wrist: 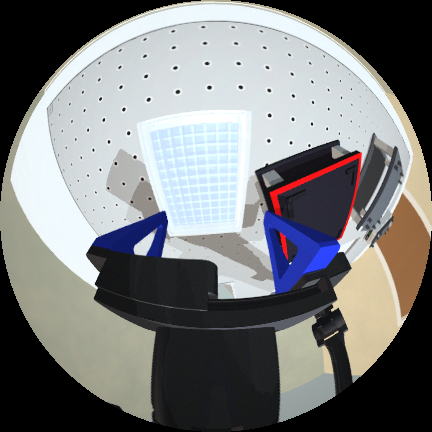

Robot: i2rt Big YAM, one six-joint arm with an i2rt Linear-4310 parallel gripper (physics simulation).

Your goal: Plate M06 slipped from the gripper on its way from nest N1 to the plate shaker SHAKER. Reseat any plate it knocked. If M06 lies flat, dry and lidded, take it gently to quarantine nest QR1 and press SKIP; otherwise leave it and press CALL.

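Places are measured from the arm's base along level axes (x back, y right, z up), in millimetres.
Pixels of known places: gripper, fingertip midpoint: (215, 215).
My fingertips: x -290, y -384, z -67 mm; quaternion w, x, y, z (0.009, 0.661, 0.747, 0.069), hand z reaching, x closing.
Ahead of a thing's pixels: the offset from my fingertips to its top centre. "*": to the spot under its first point. Level surfaces: height alone.
A pale, clear-edged plate @[dx -25, dy -17, dz -10 mm] (197, 175) with a grid of wells lies on the perforated deck in the middle of the wrist view. It looks flat, and no spill shows around it. A clear rim borders the grid; I cannot tell for sure whether a lid is on. No label is readable on it. My gripper (215, 215) is open, its blue fingers wide apart and empty, with the plate's near end showing between the tips. A black platform with a red border @[dx -7, dy +132, dz +18 mm] (322, 192) and corner brackets stands to the right, partly behind the right finger. Its name is not readable.
The perforated deck @[dz -26 mm] (223, 52) has a pale rim. A grey slotted holder @[dx -88, dy +292, dz +40 mm] (387, 187) stands beyond the red-bordered platform at the far right, with a small device @[* dx +23, dy +647, dz +29 mm] (382, 232) near its lower end. Shadows fall left of and below the plate. The right finger is close to the platform in the view.
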